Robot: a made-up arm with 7 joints.
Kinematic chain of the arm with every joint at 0, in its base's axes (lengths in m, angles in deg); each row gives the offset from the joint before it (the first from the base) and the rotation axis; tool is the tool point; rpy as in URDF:
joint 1: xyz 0 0 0 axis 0.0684 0.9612 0.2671
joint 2: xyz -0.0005 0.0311 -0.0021 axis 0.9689 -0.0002 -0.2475
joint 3: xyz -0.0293 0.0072 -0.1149 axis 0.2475 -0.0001 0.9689
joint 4: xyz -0.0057 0 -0.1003 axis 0.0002 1 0
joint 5: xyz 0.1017 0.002 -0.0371 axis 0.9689 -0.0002 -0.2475
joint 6: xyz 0.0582 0 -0.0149 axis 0.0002 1 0
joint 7: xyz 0.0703 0 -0.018 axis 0.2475 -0.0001 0.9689
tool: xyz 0 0 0 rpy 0 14.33 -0.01
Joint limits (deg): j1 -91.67..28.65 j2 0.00..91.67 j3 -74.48..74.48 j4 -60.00..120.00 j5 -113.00..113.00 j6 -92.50..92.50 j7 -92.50..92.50
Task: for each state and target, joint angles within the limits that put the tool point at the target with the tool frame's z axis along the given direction. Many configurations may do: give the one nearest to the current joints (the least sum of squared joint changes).
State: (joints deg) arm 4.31 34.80 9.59 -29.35 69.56 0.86 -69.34
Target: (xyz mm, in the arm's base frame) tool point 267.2 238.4 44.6 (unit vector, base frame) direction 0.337 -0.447 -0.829
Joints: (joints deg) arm -20.76 72.81 18.95 -3.12 82.38 -1.17 -69.34
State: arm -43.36 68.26 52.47 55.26 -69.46 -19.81 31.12
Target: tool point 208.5 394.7 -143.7 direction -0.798 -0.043 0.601
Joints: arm -42.73 48.72 46.85 69.15 -61.84 -39.81 31.12
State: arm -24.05 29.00 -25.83 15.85 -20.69 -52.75 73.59
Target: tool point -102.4 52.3 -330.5 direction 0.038 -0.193 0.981
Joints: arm 16.81 39.08 -60.33 28.18 27.82 -63.17 73.59
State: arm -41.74 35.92 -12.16 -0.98 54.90 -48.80 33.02
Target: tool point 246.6 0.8 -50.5 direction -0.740 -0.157 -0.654
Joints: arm -39.95 38.09 -9.75 -22.88 65.12 -50.67 33.02
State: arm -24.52 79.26 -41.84 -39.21 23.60 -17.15 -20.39
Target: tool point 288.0 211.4 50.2 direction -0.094 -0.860 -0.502
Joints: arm -30.81 91.67 -7.08 -1.75 28.37 -0.90 -20.39
